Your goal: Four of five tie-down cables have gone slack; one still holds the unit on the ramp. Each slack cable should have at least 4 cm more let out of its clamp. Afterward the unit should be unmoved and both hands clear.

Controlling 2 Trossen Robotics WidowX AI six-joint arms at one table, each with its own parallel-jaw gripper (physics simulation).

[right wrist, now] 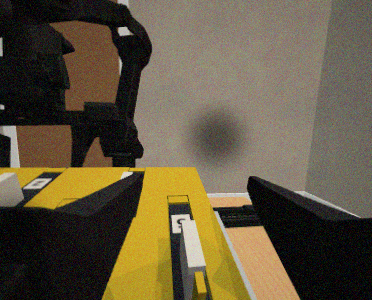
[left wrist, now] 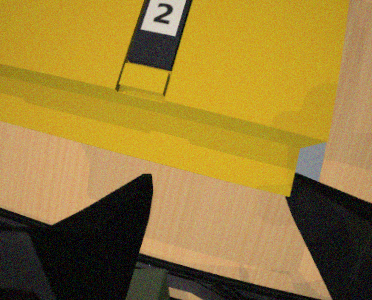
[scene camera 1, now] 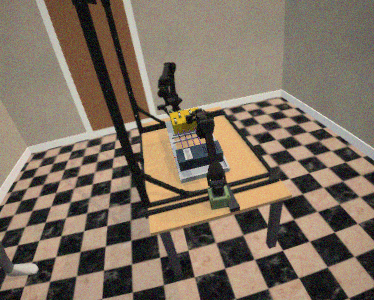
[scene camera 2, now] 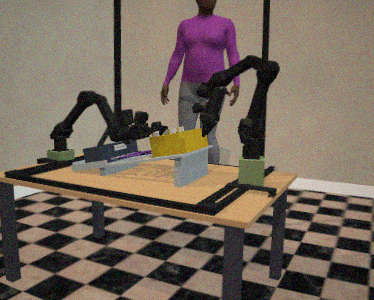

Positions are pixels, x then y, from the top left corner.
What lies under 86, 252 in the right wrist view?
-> The right gripper.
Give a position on a grey ramp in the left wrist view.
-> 310, 159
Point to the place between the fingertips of the left gripper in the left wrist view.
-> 218, 181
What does the left gripper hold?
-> Nothing.
